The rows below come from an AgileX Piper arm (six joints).
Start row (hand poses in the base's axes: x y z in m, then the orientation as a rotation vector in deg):
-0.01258, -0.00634, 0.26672, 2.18, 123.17, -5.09
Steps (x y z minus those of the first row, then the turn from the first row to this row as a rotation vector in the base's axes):
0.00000, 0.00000, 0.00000, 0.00, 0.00, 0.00
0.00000, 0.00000, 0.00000, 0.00, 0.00, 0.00
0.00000, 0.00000, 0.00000, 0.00, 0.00, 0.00
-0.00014, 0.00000, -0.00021, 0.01, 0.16, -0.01
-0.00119, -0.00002, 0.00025, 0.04, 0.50, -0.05
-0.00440, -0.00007, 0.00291, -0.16, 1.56, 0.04
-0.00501, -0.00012, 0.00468, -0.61, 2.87, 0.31
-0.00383, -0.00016, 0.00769, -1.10, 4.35, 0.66
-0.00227, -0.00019, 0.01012, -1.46, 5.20, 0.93
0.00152, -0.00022, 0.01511, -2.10, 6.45, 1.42
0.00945, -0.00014, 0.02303, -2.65, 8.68, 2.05
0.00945, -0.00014, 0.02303, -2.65, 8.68, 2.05
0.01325, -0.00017, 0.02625, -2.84, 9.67, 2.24
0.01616, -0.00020, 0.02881, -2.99, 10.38, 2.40
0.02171, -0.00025, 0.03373, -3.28, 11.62, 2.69
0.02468, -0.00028, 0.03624, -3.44, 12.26, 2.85
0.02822, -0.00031, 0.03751, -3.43, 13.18, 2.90
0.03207, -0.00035, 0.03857, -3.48, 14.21, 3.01
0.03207, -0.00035, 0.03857, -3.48, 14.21, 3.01
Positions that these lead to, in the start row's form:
-0.01258, -0.00634, 0.26672, 2.18, 123.17, -5.09
-0.01258, -0.00634, 0.26672, 2.18, 123.17, -5.09
-0.01258, -0.00634, 0.26672, 2.18, 123.17, -5.09
-0.01272, -0.00634, 0.26651, 2.19, 123.33, -5.09
-0.01377, -0.00636, 0.26697, 2.24, 123.67, -5.09
-0.01698, -0.00641, 0.26963, 1.99, 124.72, -5.30
-0.01759, -0.00646, 0.27140, 1.38, 126.00, -5.67
-0.01641, -0.00650, 0.27441, 0.65, 127.45, -6.06
-0.01485, -0.00653, 0.27684, 0.10, 128.28, -6.32
-0.01106, -0.00656, 0.28183, -0.87, 129.48, -6.78
-0.00313, -0.00648, 0.28975, -2.01, 131.66, -7.11
-0.00313, -0.00648, 0.28975, -2.01, 131.66, -7.11
0.00067, -0.00651, 0.29297, -2.39, 132.63, -7.24
0.00358, -0.00654, 0.29553, -2.70, 133.32, -7.35
0.00913, -0.00659, 0.30045, -3.27, 134.53, -7.55
0.01210, -0.00662, 0.30296, -3.58, 135.15, -7.66
0.01564, -0.00665, 0.30423, -3.69, 136.07, -7.65
0.01949, -0.00669, 0.30529, -3.90, 137.09, -7.69
0.01949, -0.00669, 0.30529, -3.90, 137.09, -7.69

